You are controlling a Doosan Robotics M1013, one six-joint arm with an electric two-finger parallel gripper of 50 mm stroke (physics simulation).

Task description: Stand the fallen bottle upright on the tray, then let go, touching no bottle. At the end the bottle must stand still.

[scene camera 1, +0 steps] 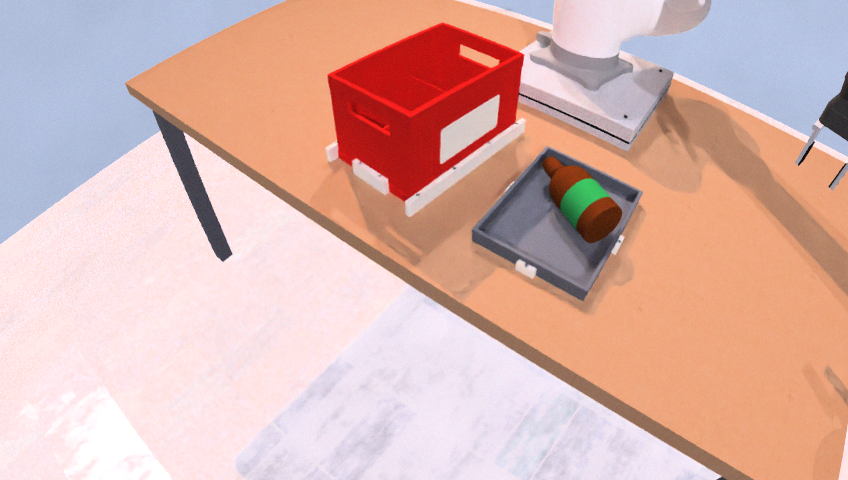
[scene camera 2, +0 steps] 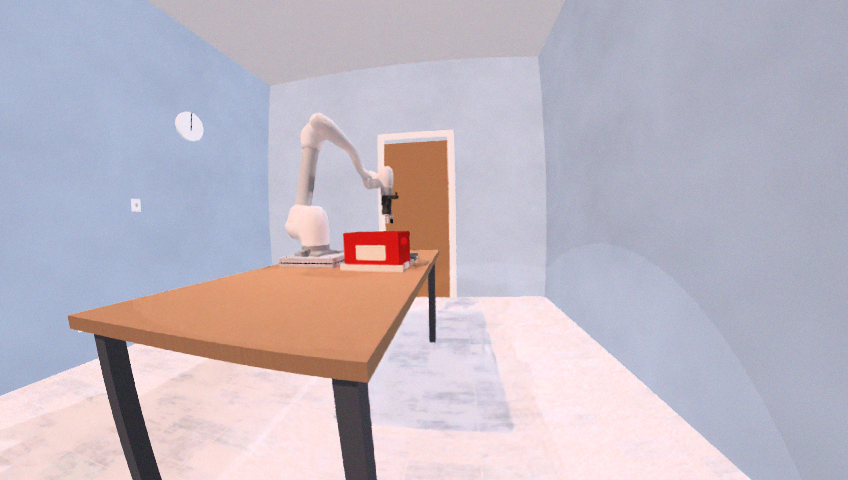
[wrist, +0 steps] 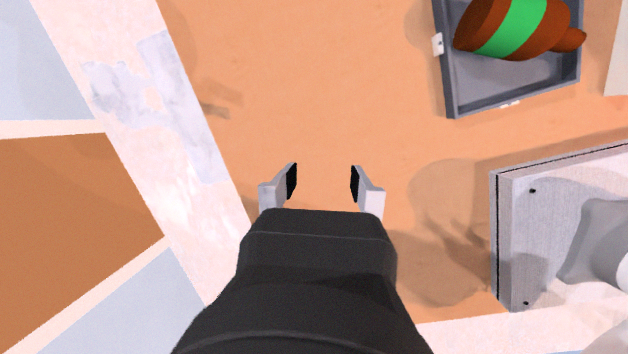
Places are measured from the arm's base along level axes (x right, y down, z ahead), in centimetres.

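Pixels of known places: gripper, between the fingertips: [scene camera 1: 815,173] [scene camera 2: 389,223] [wrist: 323,175]; arm's base, origin of its link: [scene camera 1: 582,63] [scene camera 2: 316,254] [wrist: 619,240].
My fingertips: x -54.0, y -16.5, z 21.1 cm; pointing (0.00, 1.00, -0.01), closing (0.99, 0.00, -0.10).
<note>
For each thing: its top centre in the pictures, then the offset to it from my fingertips. Level surfaces: height alone.
- brown bottle with a green band, centre of its top: [scene camera 1: 579,174] [wrist: 551,18] dx +29.7, dy +13.7, dz +15.0 cm
- grey tray, centre of its top: [scene camera 1: 566,208] [wrist: 512,16] dx +29.2, dy +19.0, dz +17.5 cm
- red crate, centre of its top: [scene camera 1: 429,61] [scene camera 2: 377,232] dx +57.3, dy +4.1, dz +21.6 cm
- wooden table, height of its surface: dy +21.6 cm
A brown bottle with a green band [scene camera 1: 584,200] [wrist: 518,27] lies on its side in the grey tray [scene camera 1: 528,258] [wrist: 443,90]. In scene camera 1 its neck points to the tray's back corner and its base is towards the right wall of the tray. My gripper [scene camera 1: 822,172] [scene camera 2: 389,220] [wrist: 323,175] is open and empty, well apart from the bottle. It hangs above the table at the right edge of the scene camera 1 view. In the wrist view the bottle is at the top right, partly cut off. In scene camera 2 the crate hides the bottle.
A red crate [scene camera 1: 371,145] [scene camera 2: 385,248] stands beside the tray, between white holder strips [scene camera 1: 470,166]. The robot's base plate [scene camera 1: 642,113] [wrist: 520,240] is behind the tray. Small white brackets [scene camera 1: 526,268] [wrist: 438,44] sit at the tray's sides. The wooden table [scene camera 1: 238,71] [scene camera 2: 249,315] has its long edge near the tray.
</note>
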